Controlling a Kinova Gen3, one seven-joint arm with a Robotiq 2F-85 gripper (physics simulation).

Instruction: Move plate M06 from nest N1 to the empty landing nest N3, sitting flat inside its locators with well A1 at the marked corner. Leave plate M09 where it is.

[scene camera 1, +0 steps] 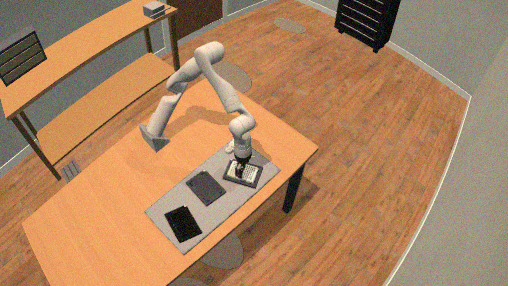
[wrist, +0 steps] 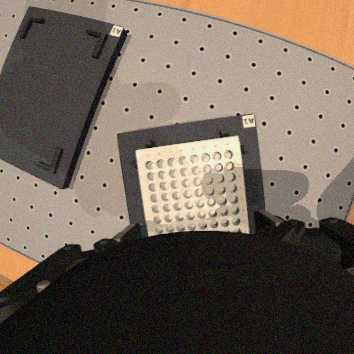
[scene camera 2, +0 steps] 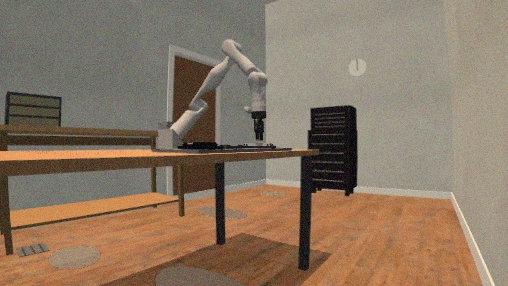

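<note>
A pale well plate [scene camera 1: 251, 174] [wrist: 192, 185], taken as M06, sits in a dark nest [scene camera 1: 241, 183] [wrist: 185, 133] at the mat's right end; the nest's A1 tag shows in the wrist view. The middle nest [scene camera 1: 206, 188] [wrist: 50, 100] is empty, with raised corner locators and an A1 tag. A black plate [scene camera 1: 183, 224], taken as M09, is at the mat's left end. No plate or nest names are readable. My gripper [scene camera 1: 239, 175] [scene camera 2: 259, 139] [wrist: 197, 230] is open, pointing down low over the pale plate, fingers at its two sides; the hand hides the plate's near end.
The perforated grey mat [scene camera 1: 160, 209] [wrist: 210, 65] lies on the wooden table [scene camera 1: 95, 220]. The arm's base [scene camera 1: 154, 139] [scene camera 2: 168, 139] stands behind the mat. A wooden bench [scene camera 1: 80, 42] and a black tool cabinet [scene camera 1: 367, 20] [scene camera 2: 332, 150] stand away from the table.
</note>
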